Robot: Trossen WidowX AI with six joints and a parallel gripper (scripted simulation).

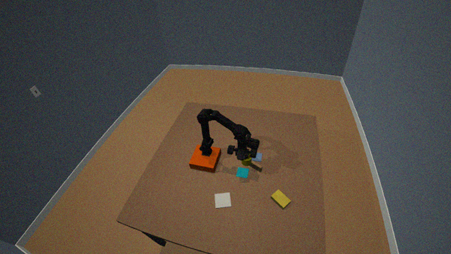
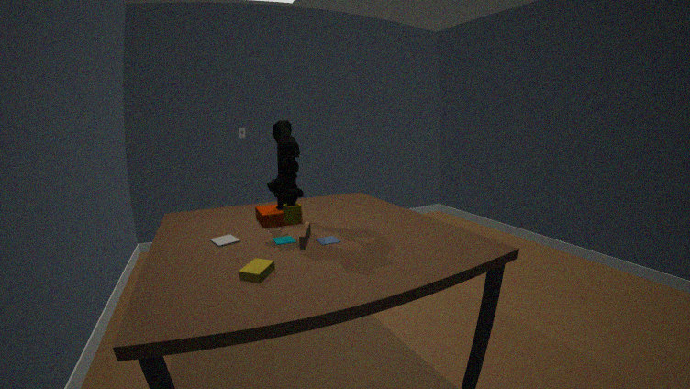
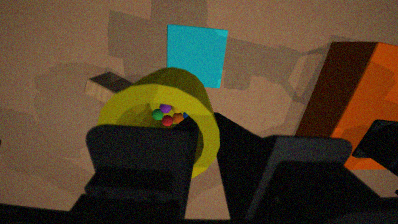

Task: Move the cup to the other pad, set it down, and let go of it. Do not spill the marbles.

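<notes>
Now: the cyan pad 1 cm ahead of my gripper tip, 3 cm to the right of it and 12 cm below it. Round my gripper tip: cup: 2 cm ahead; white square: 7 cm behind, 27 cm to the right, 11 cm below; wooden bar: 5 cm ahead, 4 cm to the left, 10 cm below.
</notes>
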